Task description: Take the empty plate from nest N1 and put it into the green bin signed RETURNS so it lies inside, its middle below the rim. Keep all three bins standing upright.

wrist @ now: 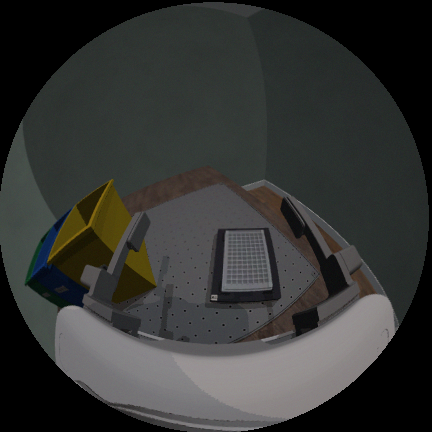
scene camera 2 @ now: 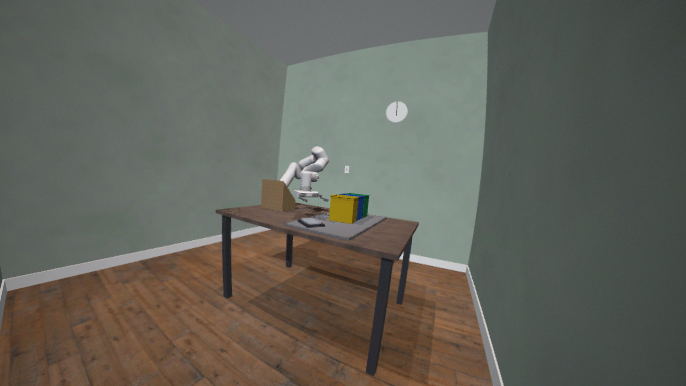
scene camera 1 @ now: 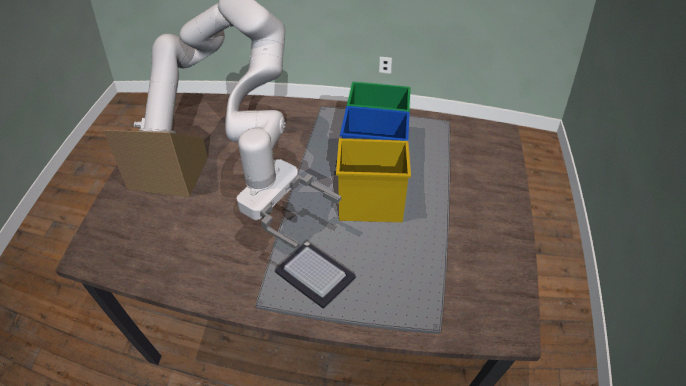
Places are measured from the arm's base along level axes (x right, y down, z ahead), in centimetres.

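Pixels of known places: hand, tool point: [wrist: 212, 224] [scene camera 2: 315, 200] [scene camera 1: 311, 218]; arm's base, link origin: [scene camera 2: 280, 188] [scene camera 1: 157, 133].
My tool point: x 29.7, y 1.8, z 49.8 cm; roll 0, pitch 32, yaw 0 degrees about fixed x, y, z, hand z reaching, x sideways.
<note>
Ahead of a thing's pixels: the offset from my tool point to its middle. Level surfaces: height alone.
The pale plate @[dx +5.8, dy +13.1, dz +0.3 cm] [scene camera 1: 314, 270] [scene camera 2: 311, 221] [wrist: 246, 260] lies flat in a dark nest @[dx +5.8, dy +14.2, dz +0.3 cm] [scene camera 1: 350, 276] [wrist: 245, 296] near the mat's front left corner. My gripper [scene camera 1: 318, 222] [scene camera 2: 317, 200] [wrist: 217, 222] is open wide and empty. It hangs above the mat's left side, behind the nest in scene camera 1, apart from the plate. One finger is near the yellow bin's left side in that view; contact cannot be told. The green bin @[dx -44.9, dy +6.0, dz +16.6 cm] [scene camera 1: 380, 97] [wrist: 35, 260] stands upright at the back of the row. Its lower part is hidden, and its sign is not readable.
The blue bin @[dx -31.8, dy +6.0, dz +15.2 cm] [scene camera 1: 375, 122] [wrist: 47, 272] stands upright between the green bin and the yellow bin @[dx -18.0, dy +6.0, dz +14.2 cm] [scene camera 1: 372, 197] [scene camera 2: 343, 209] [wrist: 75, 265], also upright. They stand on the grey perforated mat @[dy +14.9 cm] [scene camera 1: 400, 280] [wrist: 185, 220]. A brown block [scene camera 1: 150, 160] [scene camera 2: 275, 195] stands at the arm's base.
</note>
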